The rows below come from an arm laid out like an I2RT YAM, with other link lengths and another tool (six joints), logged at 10 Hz.
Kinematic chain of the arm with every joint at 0, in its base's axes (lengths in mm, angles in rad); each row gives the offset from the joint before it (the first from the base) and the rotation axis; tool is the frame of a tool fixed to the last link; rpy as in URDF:
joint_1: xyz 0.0 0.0 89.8 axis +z
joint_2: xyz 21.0 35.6 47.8 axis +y
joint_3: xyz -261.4 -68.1 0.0 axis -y
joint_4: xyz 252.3 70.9 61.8 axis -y
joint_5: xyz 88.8 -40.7 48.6 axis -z
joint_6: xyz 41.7 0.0 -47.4 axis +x
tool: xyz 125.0 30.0 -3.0 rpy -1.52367 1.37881 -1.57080
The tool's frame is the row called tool.
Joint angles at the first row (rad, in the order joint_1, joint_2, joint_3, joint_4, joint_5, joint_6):
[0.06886, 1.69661, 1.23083, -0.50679, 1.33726, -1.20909]
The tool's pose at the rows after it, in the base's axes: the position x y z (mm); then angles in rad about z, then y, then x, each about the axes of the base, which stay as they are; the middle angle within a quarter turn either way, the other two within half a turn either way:
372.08, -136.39, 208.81, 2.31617, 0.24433, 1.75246
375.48, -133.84, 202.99, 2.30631, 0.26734, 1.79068
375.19, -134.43, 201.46, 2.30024, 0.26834, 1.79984
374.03, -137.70, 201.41, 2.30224, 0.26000, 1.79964
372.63, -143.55, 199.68, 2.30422, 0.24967, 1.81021
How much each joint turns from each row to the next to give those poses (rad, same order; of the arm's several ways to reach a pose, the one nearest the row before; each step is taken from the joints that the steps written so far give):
[-0.00001, -0.00001, 0.00000, 0.00004, -0.02098, -0.00004]
[0.00001, 0.00003, 0.00003, -0.00236, -0.04348, 0.00005]
[-0.00304, 0.00000, 0.00001, -0.00498, -0.00953, 0.00002]
[-0.00880, -0.00001, -0.00002, 0.00007, -0.00040, -0.00005]
[-0.01793, 0.00000, 0.00000, -0.00001, -0.01335, 0.00001]

